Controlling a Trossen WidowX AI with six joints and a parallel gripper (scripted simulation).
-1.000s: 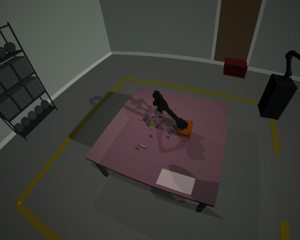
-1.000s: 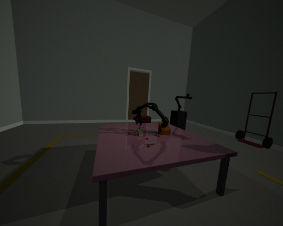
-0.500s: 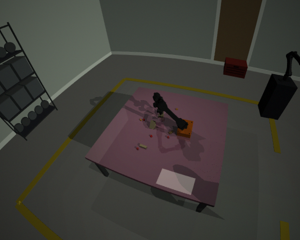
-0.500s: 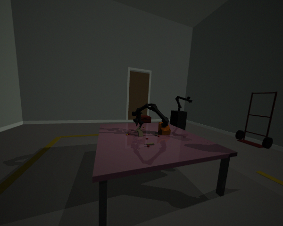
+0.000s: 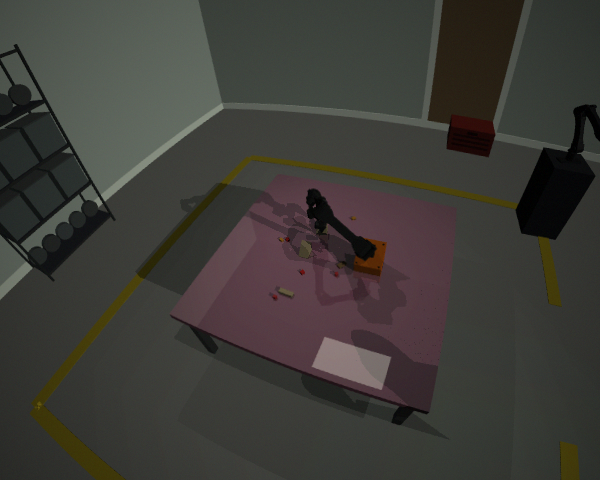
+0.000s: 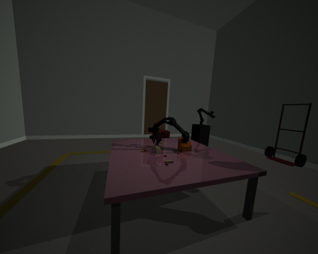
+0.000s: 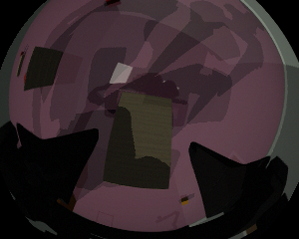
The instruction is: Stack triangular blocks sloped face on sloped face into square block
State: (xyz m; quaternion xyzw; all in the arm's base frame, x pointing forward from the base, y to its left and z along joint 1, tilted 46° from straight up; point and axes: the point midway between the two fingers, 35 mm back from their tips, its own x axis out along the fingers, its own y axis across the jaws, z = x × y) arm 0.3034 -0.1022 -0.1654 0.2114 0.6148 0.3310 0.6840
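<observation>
The tan triangular block lies 2 cm below my gripper tip and 1 cm behind it. Round my gripper tip: tan bar 47 cm to the left, 5 cm ahead, 3 cm below.
</observation>
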